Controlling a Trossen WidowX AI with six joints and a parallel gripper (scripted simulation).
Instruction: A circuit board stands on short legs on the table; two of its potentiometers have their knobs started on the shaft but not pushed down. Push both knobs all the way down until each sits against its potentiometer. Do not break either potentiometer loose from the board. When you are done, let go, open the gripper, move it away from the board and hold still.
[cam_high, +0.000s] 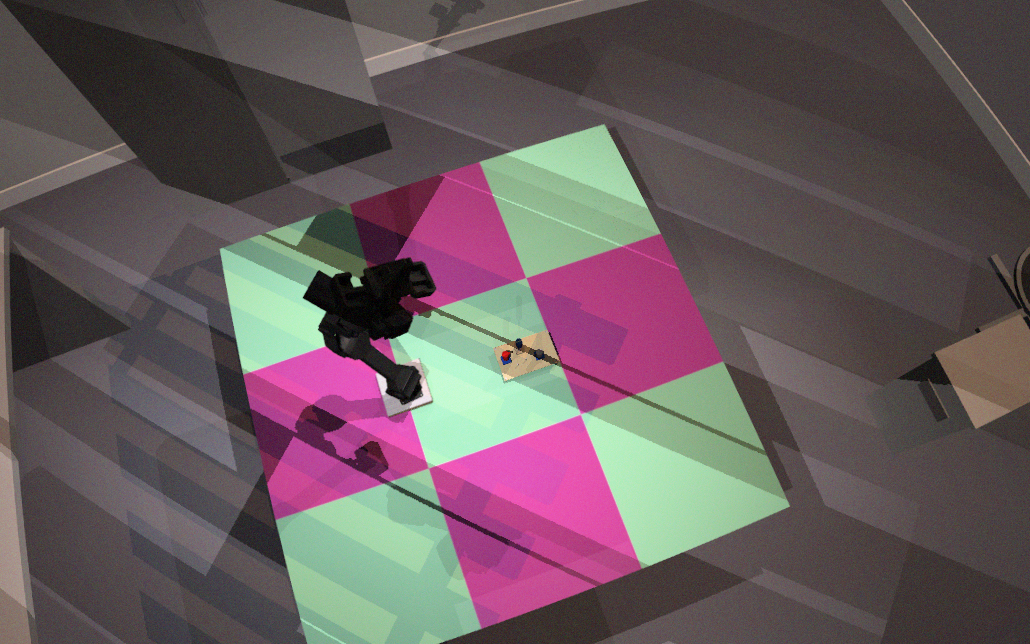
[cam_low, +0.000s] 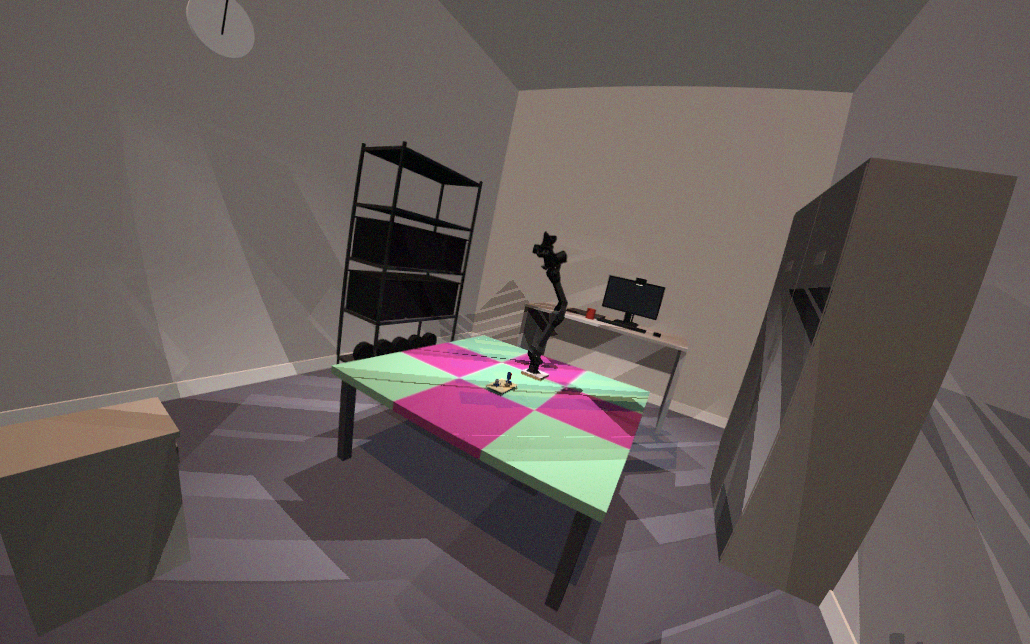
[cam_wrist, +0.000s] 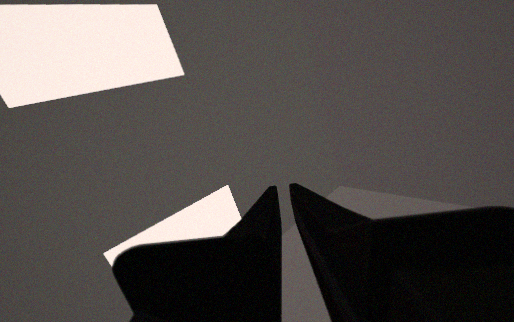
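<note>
The red knob is 15 cm ahead of my gripper tip, 3 cm to the left of it and 75 cm below it. From my gripper tip the other things lie so: dark blue knob (19 cm ahead, 4 cm to the left, 73 cm below).
</note>
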